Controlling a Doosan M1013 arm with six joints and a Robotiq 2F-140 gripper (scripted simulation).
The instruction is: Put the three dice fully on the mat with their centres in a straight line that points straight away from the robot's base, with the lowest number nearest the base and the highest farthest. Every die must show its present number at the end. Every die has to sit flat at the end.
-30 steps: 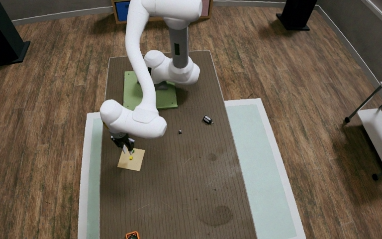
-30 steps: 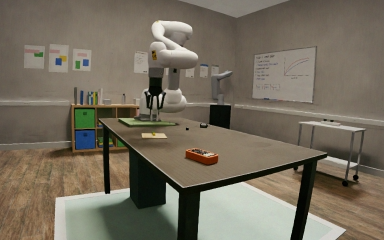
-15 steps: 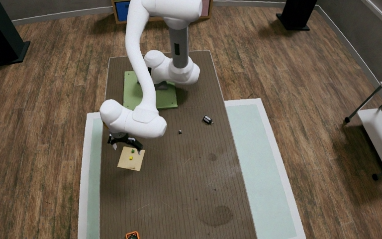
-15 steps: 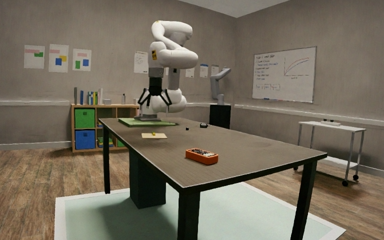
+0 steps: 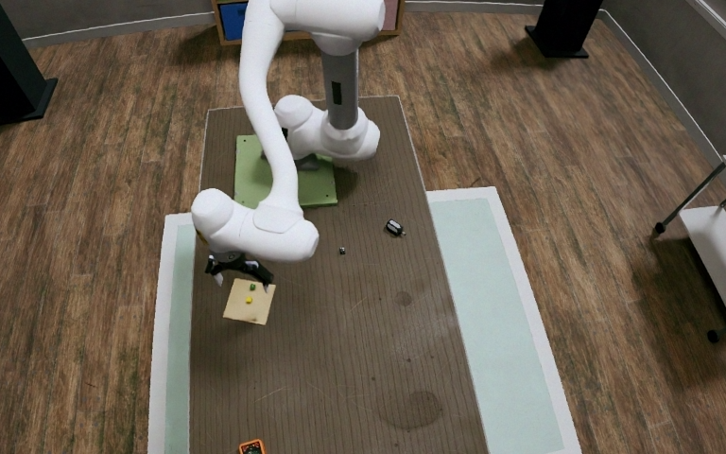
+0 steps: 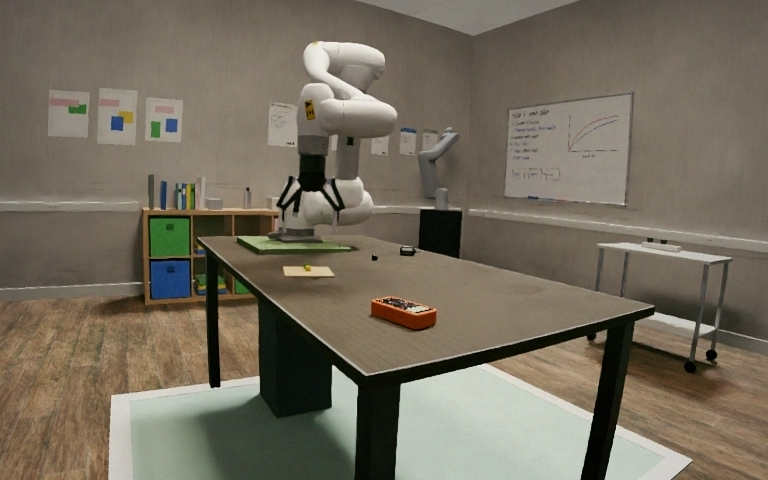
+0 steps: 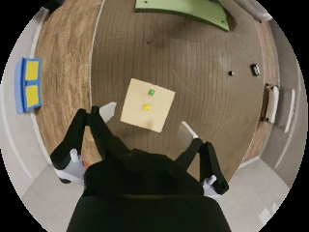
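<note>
Right now my hand is 32 cm to the right of the small dark die, 14 cm past it and 12 cm above it. From my hand the other things lie so: yellow die: 12 cm below; then mat: 13 cm below; then green die: 12 cm below, 5 cm behind, 1 cm to the left.
</note>
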